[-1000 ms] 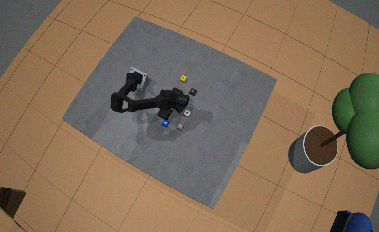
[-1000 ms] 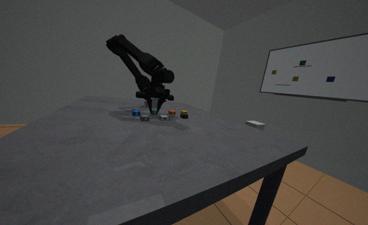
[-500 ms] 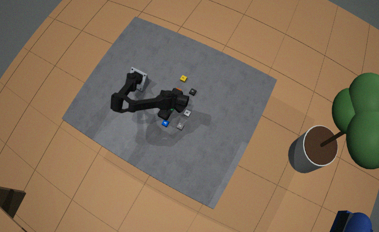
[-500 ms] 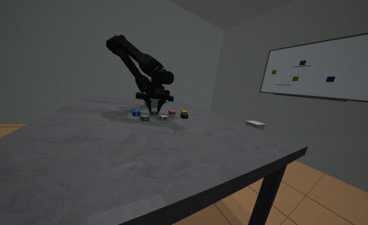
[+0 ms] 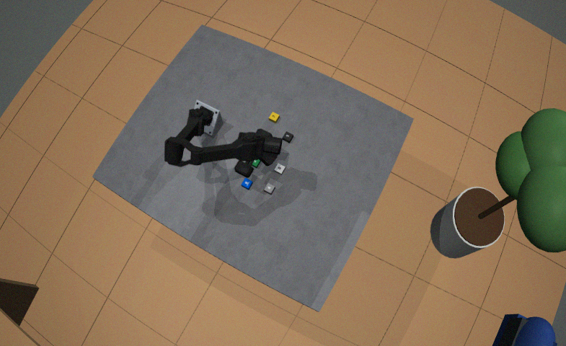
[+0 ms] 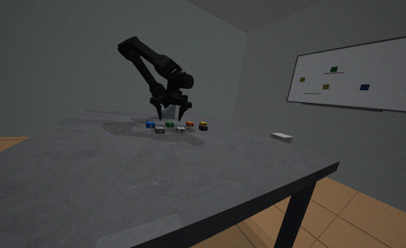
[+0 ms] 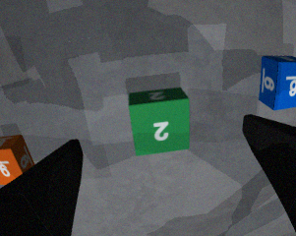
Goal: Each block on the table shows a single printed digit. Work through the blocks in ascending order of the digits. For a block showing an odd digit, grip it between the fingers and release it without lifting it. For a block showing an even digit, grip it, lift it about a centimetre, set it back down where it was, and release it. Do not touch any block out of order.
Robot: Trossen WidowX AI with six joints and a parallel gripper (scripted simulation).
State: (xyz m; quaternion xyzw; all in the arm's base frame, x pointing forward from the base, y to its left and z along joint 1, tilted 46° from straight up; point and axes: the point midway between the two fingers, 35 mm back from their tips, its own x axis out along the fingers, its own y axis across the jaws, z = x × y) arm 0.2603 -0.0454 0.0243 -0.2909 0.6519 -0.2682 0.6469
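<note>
My gripper tip is 2 cm above the green block marked 2. From my gripper tip the other things lie so: orange block (11 cm to the left, 2 cm below, 2 cm behind); then white block marked 0 (10 cm ahead, 2 cm to the left, 2 cm below); then blue block (9 cm to the right, 2 cm below, 2 cm ahead).
</note>
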